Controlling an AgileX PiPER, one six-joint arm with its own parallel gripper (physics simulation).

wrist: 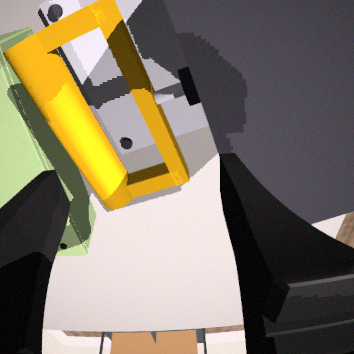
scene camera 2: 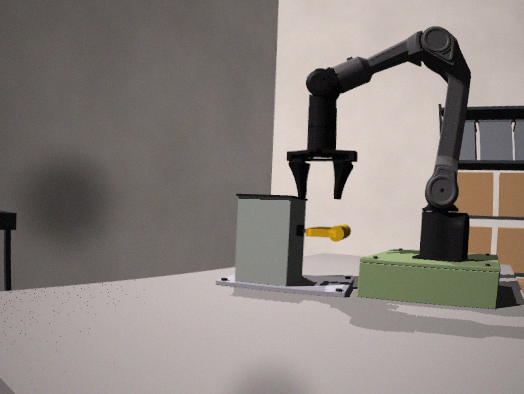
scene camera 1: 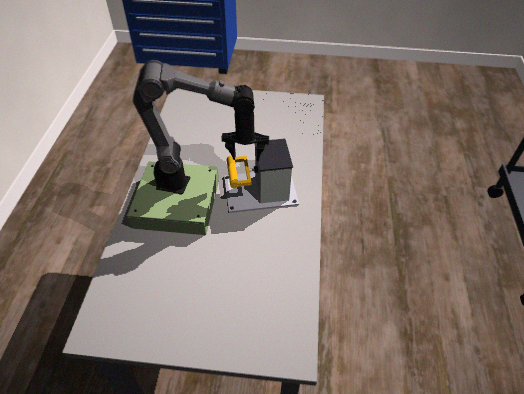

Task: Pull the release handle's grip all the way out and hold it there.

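The release handle is a yellow rectangular loop with a thick round grip bar [scene camera 1: 233,173] [scene camera 2: 340,232] [wrist: 82,135]. It sticks out level from the side of a grey box [scene camera 1: 274,186] [scene camera 2: 264,240] with a dark lid [wrist: 290,100]. A short stretch of pale rod shows between the loop and the box's black collar [wrist: 189,86]. My gripper [scene camera 1: 245,159] [scene camera 2: 320,198] [wrist: 137,180] is open and empty, pointing down. In the second scene view its fingertips are above the handle's height, one beside the box's top edge. In the wrist view the loop lies at an angle, ahead of the fingers.
The box stands on a pale base plate [scene camera 1: 255,205] [scene camera 2: 320,290] on the table [scene camera 1: 215,305]. A green block [scene camera 1: 167,225] [scene camera 2: 425,282] [wrist: 12,135] under the arm's base is close to the plate. A blue drawer cabinet [scene camera 1: 177,28] stands on the floor behind.
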